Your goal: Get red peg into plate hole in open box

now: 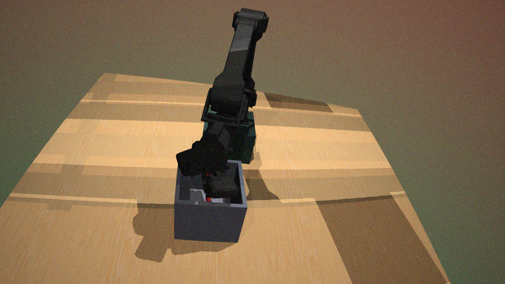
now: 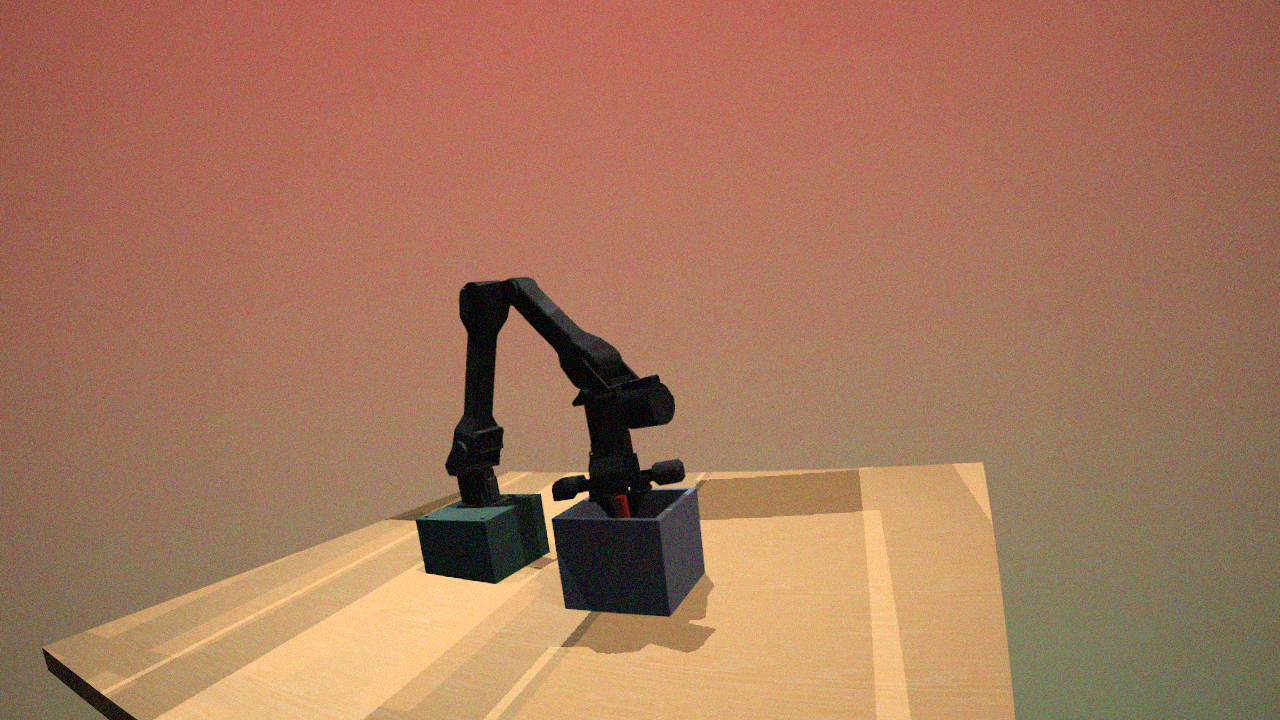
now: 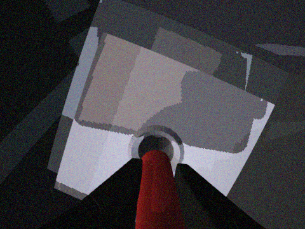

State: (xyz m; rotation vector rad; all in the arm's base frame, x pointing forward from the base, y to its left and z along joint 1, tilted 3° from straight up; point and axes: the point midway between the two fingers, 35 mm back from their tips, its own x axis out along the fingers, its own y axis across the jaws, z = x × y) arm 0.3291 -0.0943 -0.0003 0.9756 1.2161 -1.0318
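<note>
My gripper tip is 20 mm below the red peg. From my gripper tip the other things lie so: pale plate 40 mm below.
</note>
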